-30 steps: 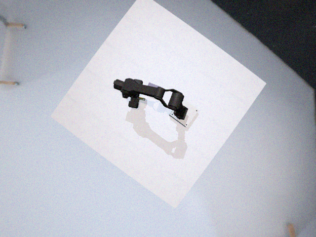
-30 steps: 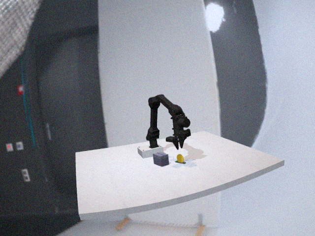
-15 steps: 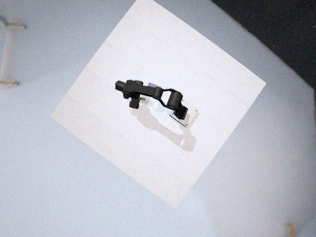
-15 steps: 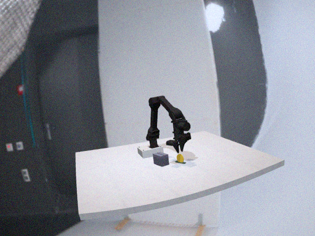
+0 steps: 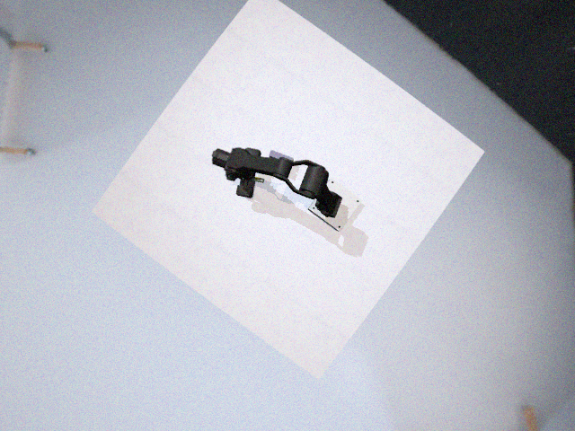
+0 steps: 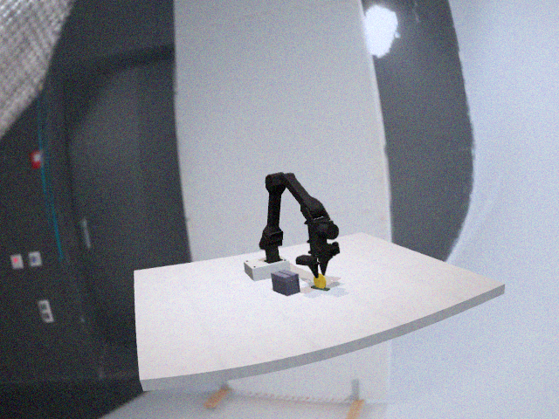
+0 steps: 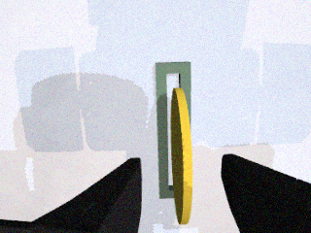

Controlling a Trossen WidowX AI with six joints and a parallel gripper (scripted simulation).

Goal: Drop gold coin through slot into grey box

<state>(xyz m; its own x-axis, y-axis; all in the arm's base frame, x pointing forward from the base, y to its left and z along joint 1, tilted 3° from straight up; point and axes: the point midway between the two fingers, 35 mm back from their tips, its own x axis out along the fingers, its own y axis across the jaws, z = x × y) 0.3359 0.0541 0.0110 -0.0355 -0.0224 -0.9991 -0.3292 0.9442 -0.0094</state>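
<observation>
The gold coin lies 2 cm below my gripper tip.
</observation>
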